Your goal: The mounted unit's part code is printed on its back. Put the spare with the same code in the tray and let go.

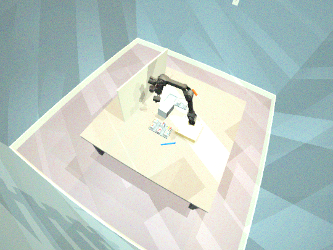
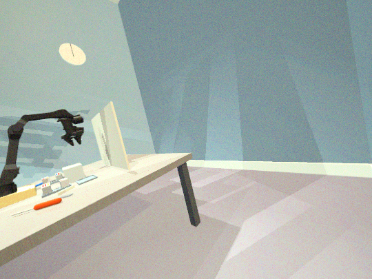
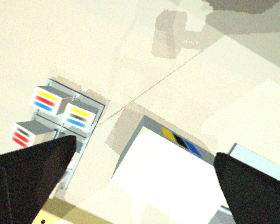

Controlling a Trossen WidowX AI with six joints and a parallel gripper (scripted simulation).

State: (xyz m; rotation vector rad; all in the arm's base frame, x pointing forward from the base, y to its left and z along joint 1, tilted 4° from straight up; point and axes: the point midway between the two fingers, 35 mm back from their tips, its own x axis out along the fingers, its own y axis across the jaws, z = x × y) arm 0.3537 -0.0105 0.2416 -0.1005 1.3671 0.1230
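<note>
My gripper tip is 18 cm above the white mounted unit, 8 cm past it and 5 cm to the left of it. Also, from my gripper tip: beige panel 16 cm ahead, 13 cm to the right, 1 cm below; blue pen 28 cm to the left, 23 cm below, 22 cm behind.
</note>
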